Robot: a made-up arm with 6 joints.
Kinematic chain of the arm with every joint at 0, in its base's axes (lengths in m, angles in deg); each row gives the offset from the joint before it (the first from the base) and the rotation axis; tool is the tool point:
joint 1: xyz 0 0 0.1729 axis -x
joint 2: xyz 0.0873 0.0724 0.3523 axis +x
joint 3: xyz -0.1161 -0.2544 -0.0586 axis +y
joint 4: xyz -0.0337 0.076 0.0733 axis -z
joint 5: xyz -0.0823 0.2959 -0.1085 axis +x
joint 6: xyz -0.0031 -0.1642 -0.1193 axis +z
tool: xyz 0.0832 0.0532 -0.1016
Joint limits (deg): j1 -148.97..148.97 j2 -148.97..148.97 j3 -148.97..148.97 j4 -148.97..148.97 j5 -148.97..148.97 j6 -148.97..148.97
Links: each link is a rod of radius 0.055 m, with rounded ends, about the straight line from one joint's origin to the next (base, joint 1, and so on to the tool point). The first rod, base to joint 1, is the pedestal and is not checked.
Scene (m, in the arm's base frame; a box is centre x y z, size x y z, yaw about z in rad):
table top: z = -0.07
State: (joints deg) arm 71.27 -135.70 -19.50 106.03 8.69 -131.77
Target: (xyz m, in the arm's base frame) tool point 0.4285 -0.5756 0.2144
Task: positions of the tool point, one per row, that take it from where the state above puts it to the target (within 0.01 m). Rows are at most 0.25 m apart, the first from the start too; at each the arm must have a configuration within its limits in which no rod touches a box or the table.
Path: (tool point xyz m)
1: 0.1608 0.4840 0.6193
2: 0.1948 0.3310 0.7450
3: 0.2295 0.1475 0.8157
4: 0.2642 -0.0465 0.8253
5: 0.2989 -0.2301 0.7753
6: 0.3330 -0.3852 0.6742
7: 0.3662 -0.4982 0.5358
8: 0.3982 -0.5620 0.3768
9: 0.4285 -0.5756 0.2144

